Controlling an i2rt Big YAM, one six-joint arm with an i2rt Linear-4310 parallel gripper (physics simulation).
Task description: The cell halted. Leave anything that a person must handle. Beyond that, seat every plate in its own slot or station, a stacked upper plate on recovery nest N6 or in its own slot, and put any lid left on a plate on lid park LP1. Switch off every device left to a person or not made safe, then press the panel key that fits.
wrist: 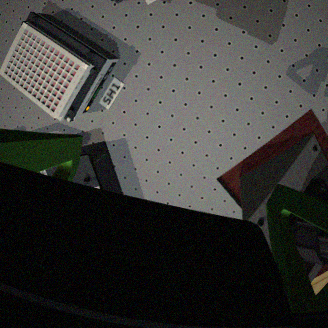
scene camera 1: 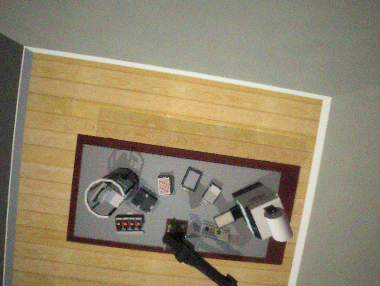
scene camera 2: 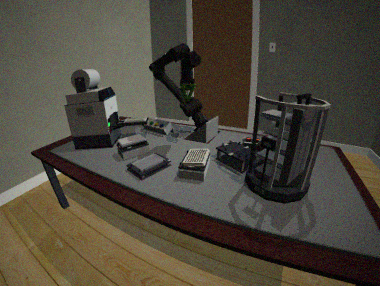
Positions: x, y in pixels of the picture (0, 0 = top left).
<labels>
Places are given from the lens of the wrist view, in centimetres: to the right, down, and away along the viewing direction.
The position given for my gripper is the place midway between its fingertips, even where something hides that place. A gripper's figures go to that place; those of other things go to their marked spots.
my gripper (wrist: 182, 173): 1, 0, 12
red-topped plate (wrist: 49, 73): -15, -11, 31
</labels>
